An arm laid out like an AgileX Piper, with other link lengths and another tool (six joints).
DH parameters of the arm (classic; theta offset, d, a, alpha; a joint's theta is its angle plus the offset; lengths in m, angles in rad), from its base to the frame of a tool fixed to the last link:
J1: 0 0.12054 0 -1.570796
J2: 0.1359 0 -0.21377 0
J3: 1.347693 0 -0.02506 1.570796
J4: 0 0.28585 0 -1.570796
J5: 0 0 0 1.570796
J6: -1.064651 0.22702 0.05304 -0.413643
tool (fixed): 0 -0.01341 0 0
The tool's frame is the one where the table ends.
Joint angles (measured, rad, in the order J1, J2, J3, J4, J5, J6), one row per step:
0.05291 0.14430 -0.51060 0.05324 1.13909 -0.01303
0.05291 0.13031 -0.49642 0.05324 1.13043 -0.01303
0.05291 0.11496 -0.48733 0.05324 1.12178 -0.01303
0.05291 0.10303 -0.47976 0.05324 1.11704 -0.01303
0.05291 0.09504 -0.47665 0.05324 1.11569 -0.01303
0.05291 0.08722 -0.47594 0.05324 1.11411 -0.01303
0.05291 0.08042 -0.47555 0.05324 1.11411 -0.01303
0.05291 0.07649 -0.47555 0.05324 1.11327 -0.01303
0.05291 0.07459 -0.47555 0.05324 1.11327 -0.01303
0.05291 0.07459 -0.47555 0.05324 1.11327 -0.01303
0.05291 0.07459 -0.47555 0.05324 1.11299 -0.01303
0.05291 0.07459 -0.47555 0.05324 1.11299 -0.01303
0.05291 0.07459 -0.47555 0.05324 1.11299 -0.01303
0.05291 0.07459 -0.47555 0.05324 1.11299 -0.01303
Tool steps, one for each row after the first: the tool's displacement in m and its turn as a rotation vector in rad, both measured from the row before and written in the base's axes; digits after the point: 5 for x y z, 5 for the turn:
0.00050 -0.00001 -0.00162 0.00065 -0.00844 -0.00041
0.00047 -0.00001 0.00069 0.00099 -0.01487 -0.00041
0.00008 -0.00001 0.00003 0.00059 -0.00907 -0.00023
-0.00021 -0.00002 0.00052 0.00036 -0.00622 -0.00006
-0.00018 -0.00002 0.00150 0.00050 -0.00867 -0.00007
-0.00037 -0.00002 0.00117 0.00034 -0.00640 0.00000
-0.00010 -0.00001 0.00090 0.00027 -0.00476 -0.00004
-0.00011 -0.00001 0.00037 0.00010 -0.00190 0.00000
0.00000 0.00000 0.00000 0.00000 0.00000 0.00000
0.00004 0.00000 0.00005 0.00002 -0.00028 -0.00001
0.00000 0.00000 0.00000 0.00000 0.00000 0.00000
0.00000 0.00000 0.00000 0.00000 0.00000 0.00000
0.00000 0.00000 0.00000 0.00000 0.00000 0.00000

